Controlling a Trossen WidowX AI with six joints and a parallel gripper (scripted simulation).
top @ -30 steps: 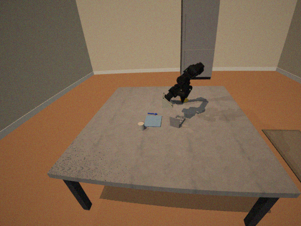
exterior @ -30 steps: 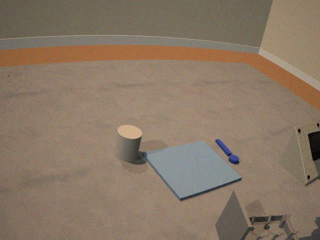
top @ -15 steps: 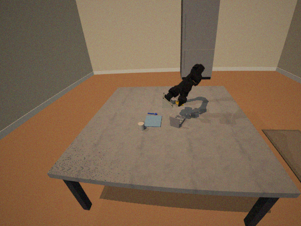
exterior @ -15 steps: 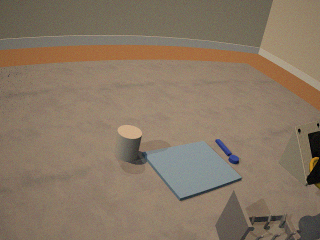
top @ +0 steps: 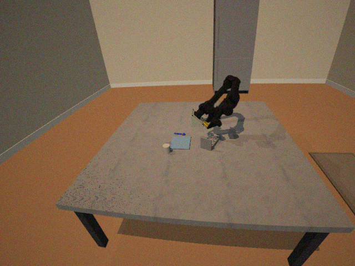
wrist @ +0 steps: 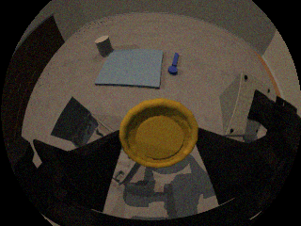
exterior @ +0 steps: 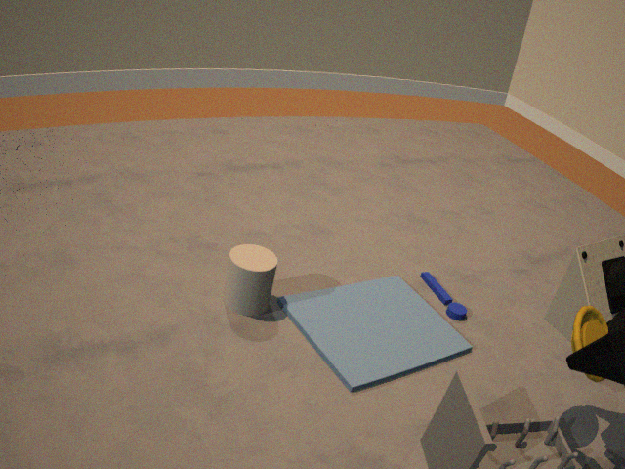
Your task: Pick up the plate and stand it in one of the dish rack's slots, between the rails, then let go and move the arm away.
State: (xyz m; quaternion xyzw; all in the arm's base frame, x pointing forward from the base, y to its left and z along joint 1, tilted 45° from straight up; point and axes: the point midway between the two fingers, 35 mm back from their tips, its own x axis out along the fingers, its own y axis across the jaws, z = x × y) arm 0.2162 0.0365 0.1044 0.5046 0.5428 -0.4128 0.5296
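The grey dish rack lies 90 mm ahead of my gripper tip, 60 mm below it and 20 mm to the left of it. Round my gripper tip: light blue mat (170 mm to the right, 80 mm below, 80 mm ahead); then small blue spoon (190 mm to the right, 80 mm below, 20 mm behind); then yellow plate (10 mm above).
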